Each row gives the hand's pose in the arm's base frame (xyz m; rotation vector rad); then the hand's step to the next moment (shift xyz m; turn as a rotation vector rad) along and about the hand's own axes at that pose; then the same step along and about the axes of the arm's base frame.
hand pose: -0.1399 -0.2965 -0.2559 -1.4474 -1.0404 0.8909
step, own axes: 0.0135 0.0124 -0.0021 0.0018 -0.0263 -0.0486
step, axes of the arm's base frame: 0.0080 0.0117 -0.0118 0.0427 -0.0139 0.0323
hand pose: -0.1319 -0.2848 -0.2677 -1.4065 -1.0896 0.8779
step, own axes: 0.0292 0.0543 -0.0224 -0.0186 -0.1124 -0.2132
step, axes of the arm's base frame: 0.0376 0.0220 -0.0491 0.1796 -0.0859 0.1372
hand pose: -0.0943 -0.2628 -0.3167 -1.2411 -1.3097 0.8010
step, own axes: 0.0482 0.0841 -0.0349 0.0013 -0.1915 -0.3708
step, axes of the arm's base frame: 0.0588 0.0574 -0.0622 0.3184 -0.1164 0.2434
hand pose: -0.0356 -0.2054 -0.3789 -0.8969 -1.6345 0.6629
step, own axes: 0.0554 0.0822 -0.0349 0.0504 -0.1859 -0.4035
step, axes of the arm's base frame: 0.0455 0.0907 -0.0273 0.3459 -0.0735 0.2736
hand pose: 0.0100 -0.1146 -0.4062 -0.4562 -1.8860 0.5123
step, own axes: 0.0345 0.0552 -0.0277 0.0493 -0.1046 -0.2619
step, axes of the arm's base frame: 0.0178 0.0682 0.0055 0.2199 -0.0254 0.1815
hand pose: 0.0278 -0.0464 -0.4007 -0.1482 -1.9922 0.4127
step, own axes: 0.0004 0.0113 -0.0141 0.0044 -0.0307 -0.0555
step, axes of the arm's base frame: 0.0115 0.0138 0.0019 0.0500 -0.0151 0.0363
